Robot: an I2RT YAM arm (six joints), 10 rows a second.
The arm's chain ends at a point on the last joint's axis. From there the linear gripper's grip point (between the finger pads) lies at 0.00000 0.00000 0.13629 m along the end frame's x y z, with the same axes.
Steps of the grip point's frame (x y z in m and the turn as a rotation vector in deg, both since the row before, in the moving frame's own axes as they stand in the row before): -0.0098 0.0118 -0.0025 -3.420 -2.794 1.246; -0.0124 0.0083 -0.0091 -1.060 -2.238 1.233; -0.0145 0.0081 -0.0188 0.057 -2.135 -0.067; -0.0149 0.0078 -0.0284 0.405 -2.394 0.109; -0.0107 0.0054 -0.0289 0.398 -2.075 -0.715; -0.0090 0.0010 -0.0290 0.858 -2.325 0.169; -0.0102 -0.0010 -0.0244 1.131 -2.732 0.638
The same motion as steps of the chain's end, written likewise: -0.0031 0.0037 -0.0021 -3.420 -2.794 1.246; -0.0071 0.0058 -0.0090 -1.060 -2.238 1.233; -0.0094 0.0082 -0.0187 0.057 -2.135 -0.067; -0.0092 0.0088 -0.0283 0.405 -2.394 0.109; -0.0058 0.0063 -0.0288 0.398 -2.075 -0.715; -0.0035 0.0030 -0.0289 0.858 -2.325 0.169; -0.0037 0.0017 -0.0242 1.131 -2.732 0.638
